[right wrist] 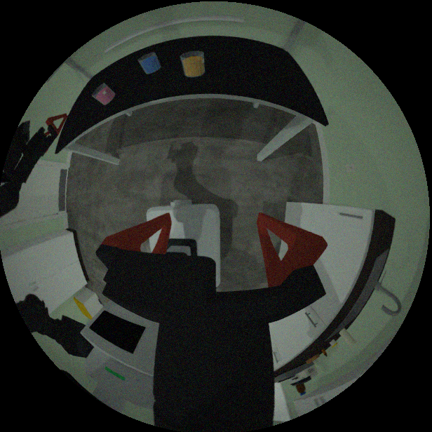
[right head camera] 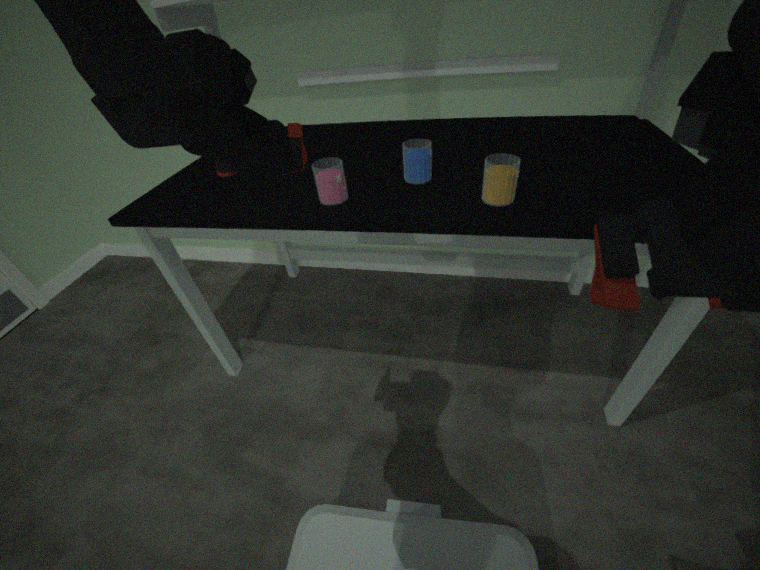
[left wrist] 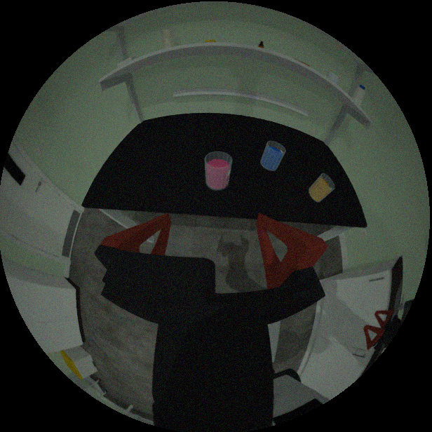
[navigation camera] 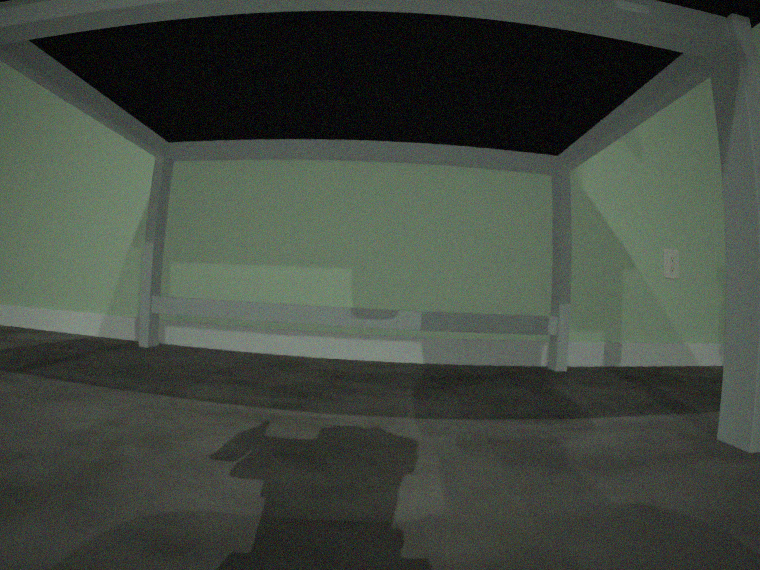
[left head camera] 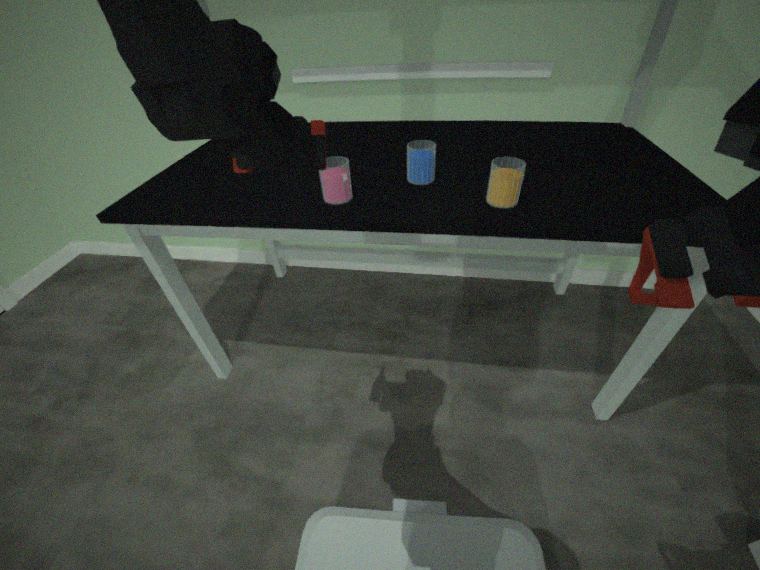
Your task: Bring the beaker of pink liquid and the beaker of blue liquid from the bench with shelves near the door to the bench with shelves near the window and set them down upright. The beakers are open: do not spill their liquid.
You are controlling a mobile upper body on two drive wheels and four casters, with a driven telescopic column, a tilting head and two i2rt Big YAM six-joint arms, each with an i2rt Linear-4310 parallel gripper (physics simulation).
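Observation:
The beaker of pink liquid [left head camera: 337,184] [right head camera: 331,185] [left wrist: 217,173] [right wrist: 104,94] stands upright on the black-topped bench [left head camera: 392,211] [right head camera: 399,211] [left wrist: 150,165] [right wrist: 260,75]. The beaker of blue liquid [left head camera: 421,165] [right head camera: 418,165] [left wrist: 272,158] [right wrist: 150,64] stands upright to its right and farther back in the head views. My left gripper [left head camera: 279,148] [left wrist: 213,218] is open and empty, in the head views to the left of the pink beaker; in the left wrist view its fingertips show in front of the bench edge. My right gripper [right wrist: 213,217] is open and empty, near the bench's front right corner in the head views.
A beaker of yellow-orange liquid [left head camera: 505,183] [right head camera: 500,181] [left wrist: 321,188] [right wrist: 193,64] stands right of the blue one. A wall shelf [left wrist: 225,50] holds small items above the bench. A white cabinet [right wrist: 330,240] stands at the right in the right wrist view. White bench legs [left head camera: 184,306] [navigation camera: 739,276] reach the floor.

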